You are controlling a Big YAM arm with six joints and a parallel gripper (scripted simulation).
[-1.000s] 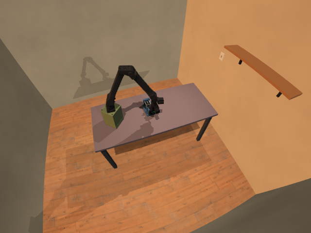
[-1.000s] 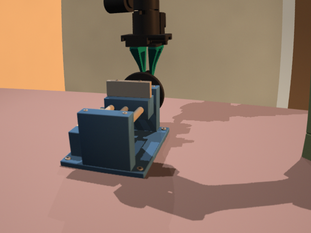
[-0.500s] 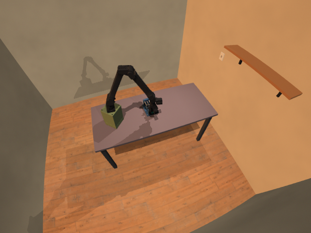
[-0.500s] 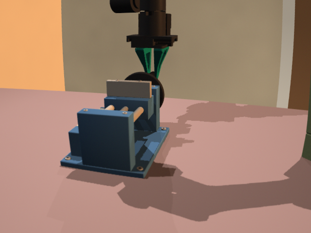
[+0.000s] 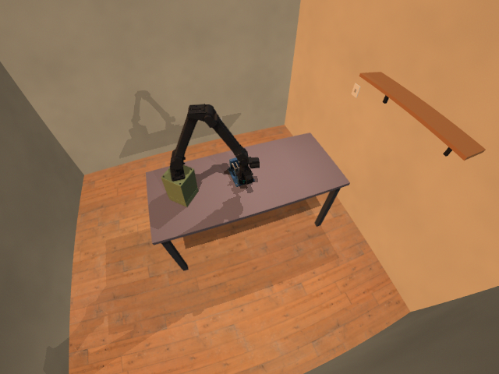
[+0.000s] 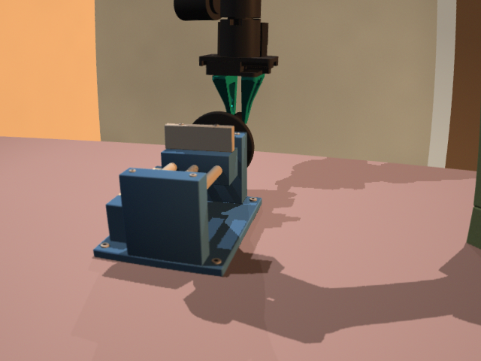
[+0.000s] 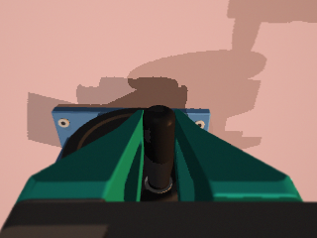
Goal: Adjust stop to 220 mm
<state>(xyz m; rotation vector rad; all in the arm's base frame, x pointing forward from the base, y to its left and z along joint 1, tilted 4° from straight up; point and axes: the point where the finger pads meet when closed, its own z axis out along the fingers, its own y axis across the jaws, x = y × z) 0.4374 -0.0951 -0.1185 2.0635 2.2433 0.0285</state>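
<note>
Now: the grey stop plate 2 cm ahead of my hand, 13 cm to the left of it and 2 cm below it. The rest, counted from my hand: black crank handle (1 cm to the left).
</note>
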